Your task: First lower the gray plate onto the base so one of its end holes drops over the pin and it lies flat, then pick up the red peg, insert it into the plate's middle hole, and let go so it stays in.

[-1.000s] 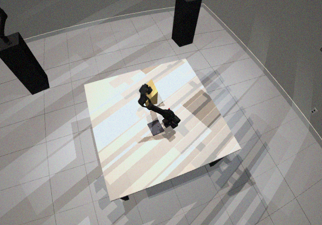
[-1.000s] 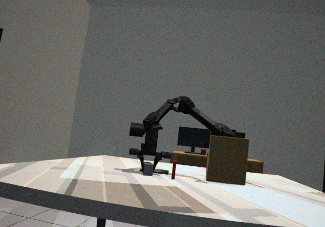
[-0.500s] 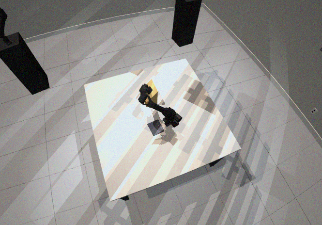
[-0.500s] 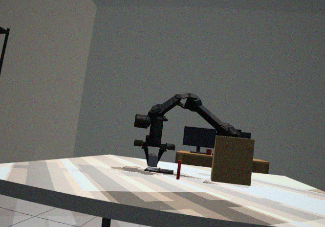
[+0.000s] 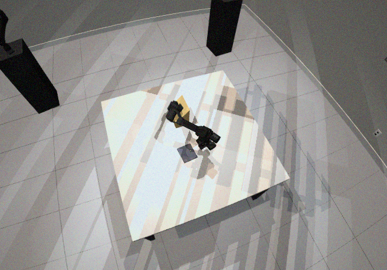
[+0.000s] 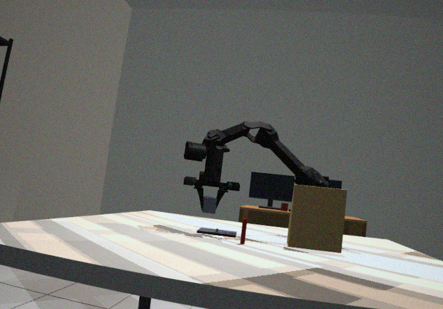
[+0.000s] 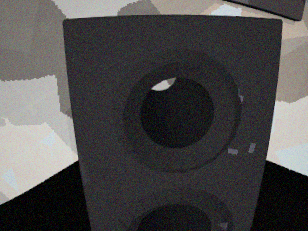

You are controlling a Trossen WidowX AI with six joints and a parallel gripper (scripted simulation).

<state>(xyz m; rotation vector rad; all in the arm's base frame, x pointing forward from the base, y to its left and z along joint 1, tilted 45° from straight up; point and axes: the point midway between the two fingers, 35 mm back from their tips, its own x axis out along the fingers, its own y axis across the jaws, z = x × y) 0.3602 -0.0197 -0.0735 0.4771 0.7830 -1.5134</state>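
My gripper tip is now 30 mm past the dark flat base, 120 mm to the left of it and 80 mm above it. Round my gripper tip: red peg 120 mm behind, 60 mm to the left, 50 mm below; then gray plate 30 mm above.
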